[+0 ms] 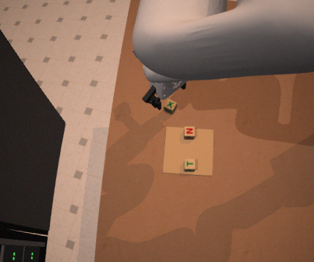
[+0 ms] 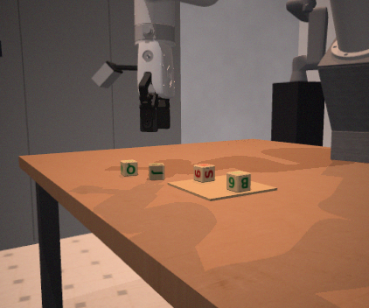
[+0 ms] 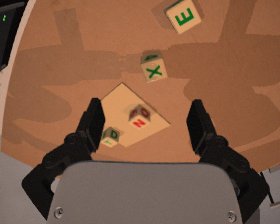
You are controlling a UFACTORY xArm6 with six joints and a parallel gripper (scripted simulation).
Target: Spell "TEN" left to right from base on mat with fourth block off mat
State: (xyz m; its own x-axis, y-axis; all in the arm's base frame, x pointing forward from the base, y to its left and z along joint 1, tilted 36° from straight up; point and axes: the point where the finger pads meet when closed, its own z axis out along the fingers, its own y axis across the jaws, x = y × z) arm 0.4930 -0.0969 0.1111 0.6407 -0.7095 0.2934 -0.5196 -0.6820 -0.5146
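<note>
My hand is 90 mm above the E block, 80 mm to the left of it and 30 mm short of it. Also, from my hand: tan mat 120 mm to the left, 110 mm below, 70 mm behind; X block 90 mm below, 10 mm to the right; T block 160 mm to the left, 90 mm below, 80 mm behind.
</note>
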